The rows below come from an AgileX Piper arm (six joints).
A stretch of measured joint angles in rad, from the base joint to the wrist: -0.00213 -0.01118 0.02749 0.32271 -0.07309 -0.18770; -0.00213 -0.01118 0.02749 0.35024 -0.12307 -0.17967; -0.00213 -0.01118 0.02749 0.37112 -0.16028 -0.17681; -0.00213 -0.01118 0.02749 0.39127 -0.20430 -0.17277; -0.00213 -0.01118 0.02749 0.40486 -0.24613 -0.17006; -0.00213 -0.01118 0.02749 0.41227 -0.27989 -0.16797; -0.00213 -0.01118 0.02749 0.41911 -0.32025 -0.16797; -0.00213 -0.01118 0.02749 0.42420 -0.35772 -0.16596; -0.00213 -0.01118 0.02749 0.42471 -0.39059 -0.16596; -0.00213 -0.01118 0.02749 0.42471 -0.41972 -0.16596; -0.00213 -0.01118 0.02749 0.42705 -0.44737 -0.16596; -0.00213 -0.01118 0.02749 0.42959 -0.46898 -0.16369; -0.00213 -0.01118 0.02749 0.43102 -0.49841 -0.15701; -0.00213 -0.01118 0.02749 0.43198 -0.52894 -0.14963; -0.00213 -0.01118 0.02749 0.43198 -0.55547 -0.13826
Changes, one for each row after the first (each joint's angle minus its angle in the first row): 0.00000 0.00000 0.00000 0.02753 -0.04998 0.00803; 0.00000 0.00000 0.00000 0.04841 -0.08719 0.01089; 0.00000 0.00000 0.00000 0.06856 -0.13121 0.01493; 0.00000 0.00000 0.00000 0.08215 -0.17304 0.01764; 0.00000 0.00000 0.00000 0.08956 -0.20680 0.01973; 0.00000 0.00000 0.00000 0.09640 -0.24716 0.01973; 0.00000 0.00000 0.00000 0.10149 -0.28463 0.02174; 0.00000 0.00000 0.00000 0.10200 -0.31750 0.02174; 0.00000 0.00000 0.00000 0.10200 -0.34663 0.02174; 0.00000 0.00000 0.00000 0.10434 -0.37428 0.02174; 0.00000 0.00000 0.00000 0.10688 -0.39589 0.02401; 0.00000 0.00000 0.00000 0.10831 -0.42532 0.03069; 0.00000 0.00000 0.00000 0.10927 -0.45585 0.03807; 0.00000 0.00000 0.00000 0.10927 -0.48238 0.04944
